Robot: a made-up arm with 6 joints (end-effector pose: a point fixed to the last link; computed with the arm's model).
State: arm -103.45 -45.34 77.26 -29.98 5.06 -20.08
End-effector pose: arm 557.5 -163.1 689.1 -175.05 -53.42 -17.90
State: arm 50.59 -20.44 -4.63 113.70 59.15 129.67
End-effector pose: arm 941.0 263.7 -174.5 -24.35 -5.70 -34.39
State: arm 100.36 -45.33 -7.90 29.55 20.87 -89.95
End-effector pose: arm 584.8 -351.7 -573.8 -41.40 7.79 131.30
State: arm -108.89 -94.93 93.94 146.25 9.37 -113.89
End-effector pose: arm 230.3 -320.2 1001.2 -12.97 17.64 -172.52
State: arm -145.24 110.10 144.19 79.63 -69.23 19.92
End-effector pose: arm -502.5 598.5 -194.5 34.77 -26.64 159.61
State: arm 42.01 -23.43 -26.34 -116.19 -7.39 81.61
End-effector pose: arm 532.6 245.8 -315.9 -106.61 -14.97 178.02
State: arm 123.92 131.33 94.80 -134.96 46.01 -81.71
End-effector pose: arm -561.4 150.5 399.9 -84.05 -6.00 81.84
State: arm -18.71 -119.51 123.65 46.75 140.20 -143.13
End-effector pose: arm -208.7 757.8 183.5 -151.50 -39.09 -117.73
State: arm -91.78 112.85 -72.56 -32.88 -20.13 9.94
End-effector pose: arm -242.8 377.4 -560.8 -156.26 25.55 162.50
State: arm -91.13 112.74 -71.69 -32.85 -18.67 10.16
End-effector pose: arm -240.0 368.7 -565.4 -156.62 25.67 162.30
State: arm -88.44 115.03 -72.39 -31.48 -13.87 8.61
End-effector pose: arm -274.9 333.3 -565.9 -157.41 26.60 166.03
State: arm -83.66 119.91 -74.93 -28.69 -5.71 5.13
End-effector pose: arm -347.3 272.4 -552.5 -159.14 27.89 173.36
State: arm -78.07 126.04 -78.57 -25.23 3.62 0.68
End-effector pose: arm -431.4 207.2 -518.8 -162.39 28.87 -179.07
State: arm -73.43 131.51 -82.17 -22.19 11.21 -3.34
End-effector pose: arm -499.2 161.5 -475.7 -166.52 29.46 -174.16
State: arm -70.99 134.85 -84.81 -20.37 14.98 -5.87
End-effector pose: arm -537.3 142.7 -443.8 -169.54 29.82 -172.10
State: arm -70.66 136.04 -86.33 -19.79 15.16 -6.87
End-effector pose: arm -550.9 143.1 -430.0 -170.61 29.99 -171.58
